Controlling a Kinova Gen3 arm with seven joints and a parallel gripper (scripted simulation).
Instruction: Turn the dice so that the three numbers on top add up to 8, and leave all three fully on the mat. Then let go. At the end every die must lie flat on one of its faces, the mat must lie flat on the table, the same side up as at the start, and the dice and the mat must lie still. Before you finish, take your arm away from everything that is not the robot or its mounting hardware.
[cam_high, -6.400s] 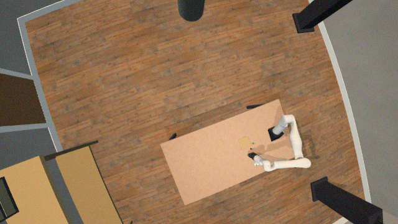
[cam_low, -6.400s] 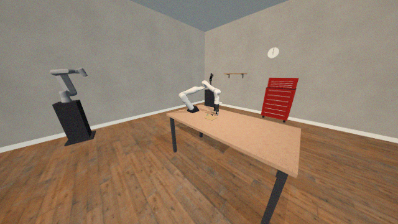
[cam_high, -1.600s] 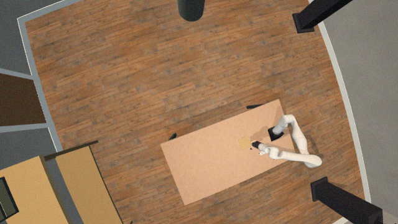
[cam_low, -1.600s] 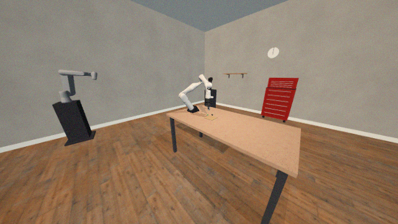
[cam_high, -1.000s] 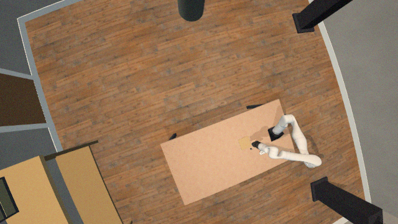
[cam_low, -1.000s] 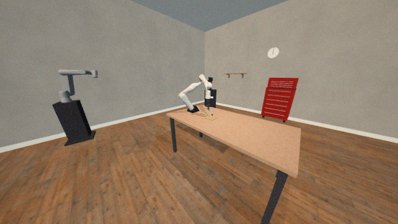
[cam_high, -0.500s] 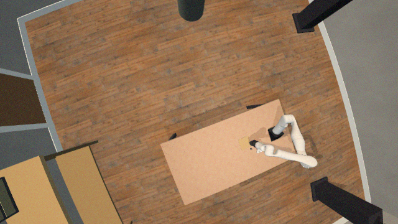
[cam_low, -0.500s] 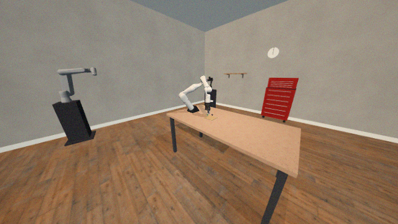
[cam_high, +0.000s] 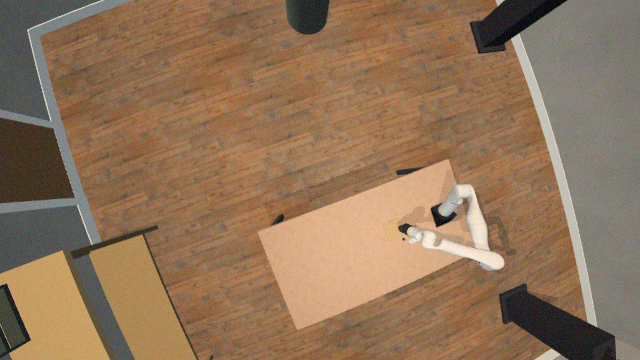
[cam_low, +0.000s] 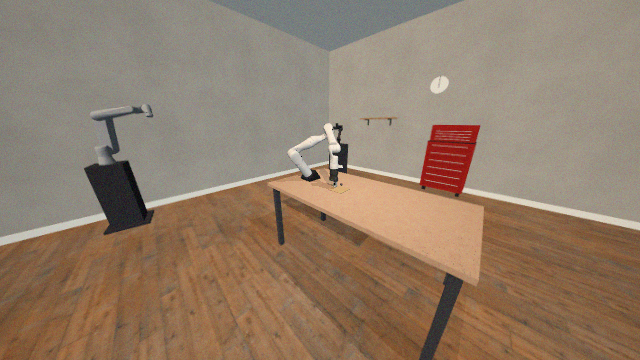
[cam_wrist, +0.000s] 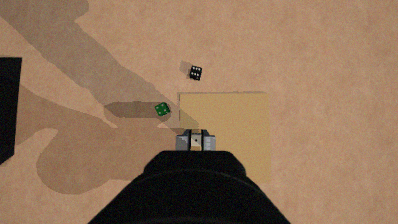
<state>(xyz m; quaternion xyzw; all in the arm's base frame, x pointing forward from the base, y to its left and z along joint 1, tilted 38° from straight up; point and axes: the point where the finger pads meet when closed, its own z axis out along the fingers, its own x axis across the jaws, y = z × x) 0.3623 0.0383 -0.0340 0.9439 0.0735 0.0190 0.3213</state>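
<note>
Right now my hand is 1 cm above the white die. Round my hand: black die: 1 cm behind, 10 cm to the left, 2 cm below; then green die: 6 cm behind, 3 cm to the left, 2 cm below; then tan mat: 5 cm ahead, 3 cm below.
</note>
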